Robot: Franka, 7 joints.
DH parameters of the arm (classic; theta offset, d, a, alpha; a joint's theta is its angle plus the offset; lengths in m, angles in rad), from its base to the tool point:
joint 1: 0 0.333 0 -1.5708
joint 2: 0 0 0 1.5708
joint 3: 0 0.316 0.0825 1.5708
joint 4: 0 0 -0.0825 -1.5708
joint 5: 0 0.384 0 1.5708
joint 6: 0 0 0.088 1.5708
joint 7: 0 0.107 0 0
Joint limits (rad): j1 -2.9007..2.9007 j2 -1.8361..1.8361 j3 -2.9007..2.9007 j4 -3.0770..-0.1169 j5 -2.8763..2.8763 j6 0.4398..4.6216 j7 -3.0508..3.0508
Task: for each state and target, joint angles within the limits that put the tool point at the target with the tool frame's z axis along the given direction. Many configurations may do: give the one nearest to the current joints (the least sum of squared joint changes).
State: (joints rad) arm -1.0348 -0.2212 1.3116 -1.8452 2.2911 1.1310 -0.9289
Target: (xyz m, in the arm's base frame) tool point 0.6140 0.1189 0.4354 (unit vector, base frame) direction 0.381 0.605 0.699
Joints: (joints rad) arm -0.7772 0.4619 0.9488 -2.0055 2.2595 1.6140 -0.9289
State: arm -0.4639 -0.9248 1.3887 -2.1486 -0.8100 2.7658 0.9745
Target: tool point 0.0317 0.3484 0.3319 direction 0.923 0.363 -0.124
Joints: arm 0.4102 -1.2012 1.2449 -2.9113 -0.9343 2.8372 0.9745
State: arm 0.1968 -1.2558 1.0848 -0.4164 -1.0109 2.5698 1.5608
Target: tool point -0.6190 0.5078 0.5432 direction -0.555 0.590 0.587
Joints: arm -0.2572 -1.5337 0.8856 -0.7705 -1.5695 2.9782 1.5608
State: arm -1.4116 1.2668 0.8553 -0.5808 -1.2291 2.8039 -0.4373
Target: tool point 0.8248 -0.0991 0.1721 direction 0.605 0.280 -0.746
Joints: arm -0.5437 1.5969 1.1477 -0.7459 -0.9379 2.5584 -0.4373
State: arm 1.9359 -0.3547 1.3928 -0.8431 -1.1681 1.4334 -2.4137
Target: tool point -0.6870 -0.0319 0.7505 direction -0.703 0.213 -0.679
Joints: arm 2.5721 0.6454 1.2656 -0.8881 -1.1433 1.8761 -2.4137
